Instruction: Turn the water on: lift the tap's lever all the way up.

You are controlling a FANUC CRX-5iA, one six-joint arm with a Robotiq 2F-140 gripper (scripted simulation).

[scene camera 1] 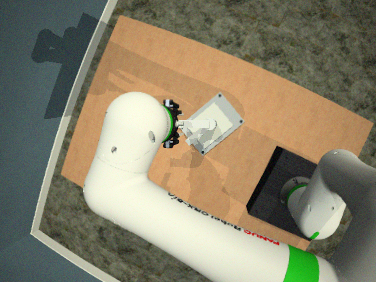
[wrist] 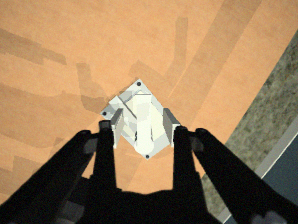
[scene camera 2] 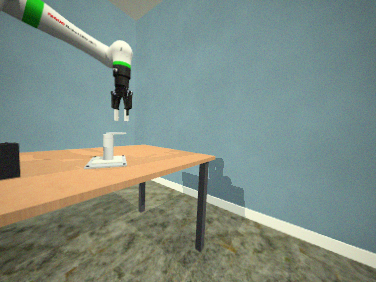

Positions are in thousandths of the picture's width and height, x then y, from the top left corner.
In view: my gripper (wrist: 482,520) and a lever (wrist: 482,453).
